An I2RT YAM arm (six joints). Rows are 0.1 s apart.
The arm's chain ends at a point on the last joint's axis. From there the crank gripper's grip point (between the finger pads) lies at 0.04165 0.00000 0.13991 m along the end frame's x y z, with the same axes.
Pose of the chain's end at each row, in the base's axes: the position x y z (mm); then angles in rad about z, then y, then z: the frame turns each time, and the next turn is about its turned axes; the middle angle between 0 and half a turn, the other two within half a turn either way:
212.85, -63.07, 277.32, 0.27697, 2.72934, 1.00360
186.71, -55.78, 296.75, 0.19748, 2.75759, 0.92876
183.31, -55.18, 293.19, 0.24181, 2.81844, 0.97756
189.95, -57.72, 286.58, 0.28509, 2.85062, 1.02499
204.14, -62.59, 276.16, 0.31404, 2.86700, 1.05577
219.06, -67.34, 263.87, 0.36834, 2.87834, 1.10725
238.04, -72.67, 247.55, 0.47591, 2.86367, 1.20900
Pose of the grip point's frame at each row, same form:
237.45, -19.56, 140.17, 0.27697, 2.72934, 1.00360
208.89, -17.33, 157.69, 0.19748, 2.75759, 0.92876
196.74, -16.30, 153.13, 0.24181, 2.81844, 0.97756
198.58, -18.09, 146.35, 0.28509, 2.85062, 1.02499
210.24, -22.50, 135.93, 0.31404, 2.86700, 1.05577
222.84, -25.95, 123.93, 0.36834, 2.87834, 1.10725
241.71, -26.95, 108.96, 0.47591, 2.86367, 1.20900

